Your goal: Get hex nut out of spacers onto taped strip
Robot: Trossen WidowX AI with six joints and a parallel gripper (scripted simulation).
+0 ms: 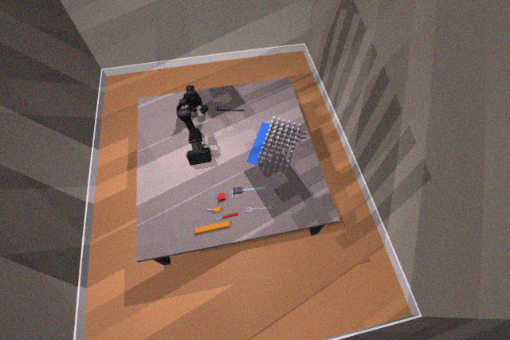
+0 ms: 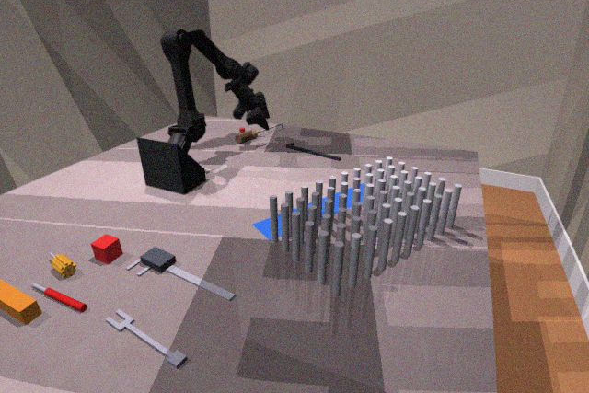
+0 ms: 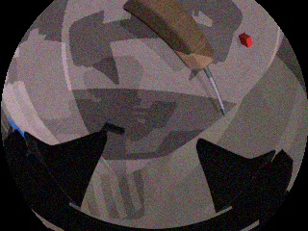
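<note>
My gripper tip is 70 mm past the brown-handled tool, 80 mm to the right of it and 60 mm above it. Also, from my gripper tip: yellow piece: 30 mm ahead, 850 mm to the right, 60 mm below; blue taped strip: 390 mm ahead, 370 mm to the right, 70 mm below; red cube: 70 mm ahead, 770 mm to the right, 50 mm below.
</note>
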